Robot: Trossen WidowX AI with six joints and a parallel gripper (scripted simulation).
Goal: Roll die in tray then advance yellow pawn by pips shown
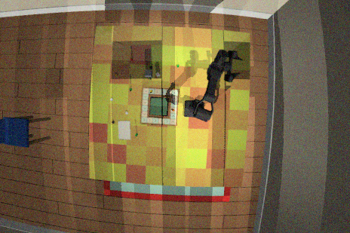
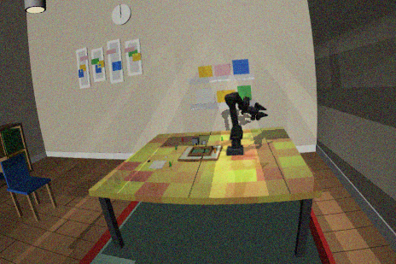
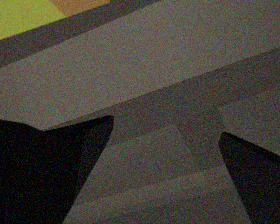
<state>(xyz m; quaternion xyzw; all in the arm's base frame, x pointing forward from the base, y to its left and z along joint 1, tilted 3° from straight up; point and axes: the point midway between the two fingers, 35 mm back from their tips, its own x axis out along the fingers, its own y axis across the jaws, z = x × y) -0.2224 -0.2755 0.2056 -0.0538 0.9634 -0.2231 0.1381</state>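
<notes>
Now: the white die 55 cm ahead of my gripper tip, 5 cm to the left of it and 21 cm below it. Also, from my gripper tip: grey block (62 cm ahead, 5 cm to the left, 20 cm below); then green tray (52 cm ahead, 30 cm to the left, 22 cm below); then yellow pawn (59 cm ahead, 19 cm to the left, 20 cm below).
</notes>
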